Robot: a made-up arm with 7 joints. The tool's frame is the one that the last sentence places.
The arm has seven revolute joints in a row. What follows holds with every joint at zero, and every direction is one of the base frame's.
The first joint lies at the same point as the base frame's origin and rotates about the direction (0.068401, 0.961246, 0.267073).
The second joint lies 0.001 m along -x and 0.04 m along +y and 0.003 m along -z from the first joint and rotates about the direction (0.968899, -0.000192, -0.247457).
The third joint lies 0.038 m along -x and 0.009 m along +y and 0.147 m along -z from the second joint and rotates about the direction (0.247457, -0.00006, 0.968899).
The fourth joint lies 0.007 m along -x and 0.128 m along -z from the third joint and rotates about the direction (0.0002, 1, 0.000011).
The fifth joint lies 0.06 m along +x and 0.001 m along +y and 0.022 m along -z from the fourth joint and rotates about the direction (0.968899, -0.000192, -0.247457).
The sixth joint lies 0.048 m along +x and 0.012 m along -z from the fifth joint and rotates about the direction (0.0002, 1, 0.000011).
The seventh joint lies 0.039 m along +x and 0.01 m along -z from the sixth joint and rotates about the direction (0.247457, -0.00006, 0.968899).
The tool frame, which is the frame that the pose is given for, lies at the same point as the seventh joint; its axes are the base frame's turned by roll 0, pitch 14.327 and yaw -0.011 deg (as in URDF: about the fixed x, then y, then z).
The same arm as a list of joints. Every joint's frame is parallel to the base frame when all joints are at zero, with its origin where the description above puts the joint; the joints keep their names.
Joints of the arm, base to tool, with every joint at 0 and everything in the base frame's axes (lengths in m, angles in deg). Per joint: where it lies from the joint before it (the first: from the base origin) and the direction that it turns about. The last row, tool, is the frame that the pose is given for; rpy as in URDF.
joint 1: offset 0 0 0 axis 0.068403 0.961235 0.26711
joint 2: offset -0.001 0.04 -0.003 axis 0.968889 -0.0002 -0.247497
joint 3: offset -0.038 0.009 -0.147 axis 0.247497 -0.0001 0.968889
joint 4: offset -0.007 0 -0.128 axis 0.0002 1 0
joint 5: offset 0.06 0.001 -0.022 axis 0.968889 -0.0002 -0.247497
joint 6: offset 0.048 0 -0.012 axis 0.0002 1 0
joint 7: offset 0.039 0 -0.01 axis 0.247497 -0.0001 0.968889
tool: offset 0 0 0 rpy 0 14.33 -0.01

